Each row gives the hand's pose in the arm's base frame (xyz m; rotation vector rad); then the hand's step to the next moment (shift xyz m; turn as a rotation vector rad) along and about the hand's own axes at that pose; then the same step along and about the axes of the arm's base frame.
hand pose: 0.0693 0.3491 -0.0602 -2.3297 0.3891 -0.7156
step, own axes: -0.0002 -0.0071 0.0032 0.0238 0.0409 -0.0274
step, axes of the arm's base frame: 0.0023 0.0069 0.0027 -0.0003 -0.0547 -0.0008
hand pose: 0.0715 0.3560 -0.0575 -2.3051 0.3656 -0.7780
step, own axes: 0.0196 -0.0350 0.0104 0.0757 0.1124 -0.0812
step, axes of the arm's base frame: 0.0235 0.0223 0.0258 0.0035 -0.1578 0.0057
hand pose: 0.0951 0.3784 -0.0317 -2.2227 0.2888 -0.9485
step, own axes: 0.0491 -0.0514 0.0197 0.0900 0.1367 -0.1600
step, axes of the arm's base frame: 0.0454 0.0261 0.0520 -0.0403 -0.2224 0.0359
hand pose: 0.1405 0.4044 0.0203 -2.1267 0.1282 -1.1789
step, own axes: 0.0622 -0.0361 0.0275 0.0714 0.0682 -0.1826
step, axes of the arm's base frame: 0.0492 0.0171 0.0567 -0.0847 -0.1751 0.0725
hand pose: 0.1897 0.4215 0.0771 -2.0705 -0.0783 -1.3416
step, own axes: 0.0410 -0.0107 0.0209 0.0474 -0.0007 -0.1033
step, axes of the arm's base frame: 0.0318 0.0080 0.0340 -0.0598 -0.0705 0.0662
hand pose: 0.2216 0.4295 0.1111 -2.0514 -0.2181 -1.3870
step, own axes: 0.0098 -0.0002 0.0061 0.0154 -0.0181 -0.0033
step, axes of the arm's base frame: 0.0088 0.0017 0.0073 -0.0045 0.0089 0.0218
